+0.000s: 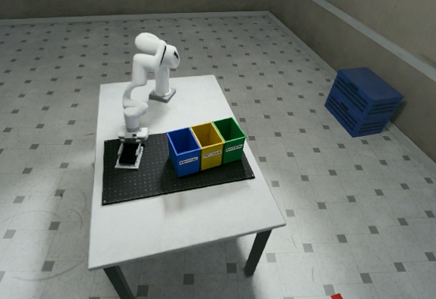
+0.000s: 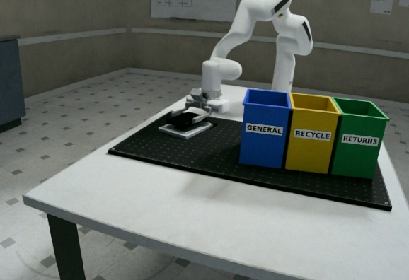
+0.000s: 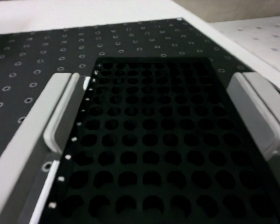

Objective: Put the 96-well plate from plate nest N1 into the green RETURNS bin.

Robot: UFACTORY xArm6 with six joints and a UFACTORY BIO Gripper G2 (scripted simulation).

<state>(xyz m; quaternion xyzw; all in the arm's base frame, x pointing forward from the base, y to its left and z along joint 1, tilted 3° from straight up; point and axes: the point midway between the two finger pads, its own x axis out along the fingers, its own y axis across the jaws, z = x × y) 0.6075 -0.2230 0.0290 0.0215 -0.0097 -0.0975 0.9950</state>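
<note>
Now: hand 4 cm above the plate nest N1. The rest, counted from my hand: blue general bin (8 cm ahead, 29 cm to the left, 4 cm above); then yellow recycle bin (5 cm ahead, 42 cm to the left, 4 cm above); then black 96-well plate (1 cm below).
</note>
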